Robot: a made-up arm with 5 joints. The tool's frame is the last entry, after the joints.
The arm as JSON. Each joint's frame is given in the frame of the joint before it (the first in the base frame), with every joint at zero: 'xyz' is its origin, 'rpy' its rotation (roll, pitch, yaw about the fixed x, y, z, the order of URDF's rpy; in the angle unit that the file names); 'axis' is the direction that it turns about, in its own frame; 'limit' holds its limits. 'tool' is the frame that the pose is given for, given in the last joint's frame.
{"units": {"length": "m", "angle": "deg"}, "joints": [
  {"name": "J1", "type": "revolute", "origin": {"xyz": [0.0, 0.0, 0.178], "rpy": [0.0, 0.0, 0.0]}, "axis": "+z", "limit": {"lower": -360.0, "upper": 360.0}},
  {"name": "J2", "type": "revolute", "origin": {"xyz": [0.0, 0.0, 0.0], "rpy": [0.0, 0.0, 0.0]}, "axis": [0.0, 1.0, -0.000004], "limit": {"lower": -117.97, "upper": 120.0}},
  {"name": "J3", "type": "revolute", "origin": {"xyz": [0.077, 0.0, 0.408], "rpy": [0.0, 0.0, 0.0]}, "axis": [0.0, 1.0, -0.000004], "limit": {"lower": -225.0, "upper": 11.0}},
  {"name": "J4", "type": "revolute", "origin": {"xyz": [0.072, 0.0, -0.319], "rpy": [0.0, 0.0, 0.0]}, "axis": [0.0, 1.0, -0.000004], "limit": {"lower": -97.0, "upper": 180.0}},
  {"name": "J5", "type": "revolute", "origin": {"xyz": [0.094, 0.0, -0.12], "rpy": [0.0, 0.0, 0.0]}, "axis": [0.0, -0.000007, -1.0], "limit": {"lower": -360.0, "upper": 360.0}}
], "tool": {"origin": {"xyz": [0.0, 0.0, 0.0], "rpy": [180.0, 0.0, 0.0]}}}
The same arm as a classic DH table. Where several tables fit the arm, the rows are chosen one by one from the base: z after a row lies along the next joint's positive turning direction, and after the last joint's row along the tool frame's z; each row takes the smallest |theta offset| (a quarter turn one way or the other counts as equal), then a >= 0, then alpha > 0; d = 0 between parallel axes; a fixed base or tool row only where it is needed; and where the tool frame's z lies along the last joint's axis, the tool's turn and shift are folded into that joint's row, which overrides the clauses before.
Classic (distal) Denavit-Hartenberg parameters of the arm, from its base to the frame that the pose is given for. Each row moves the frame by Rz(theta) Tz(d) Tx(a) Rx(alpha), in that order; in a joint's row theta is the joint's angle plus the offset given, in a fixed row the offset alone. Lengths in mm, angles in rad.
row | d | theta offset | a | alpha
J1 | 178 | 0 | 0 | -1.5708
J2 | 0 | -1.3843 | 415.2 | 0
J3 | 0 | -0.4085 | -327 | 0
J4 | 0 | -1.3488 | -94 | 1.5708
J5 | 120 | 3.1416 | 0 | 0
Joint limits (rad, base to tool): -6.2832..6.2832 -2.059..2.0944 -3.927..0.192 -1.693..3.1416 -6.2832..6.2832

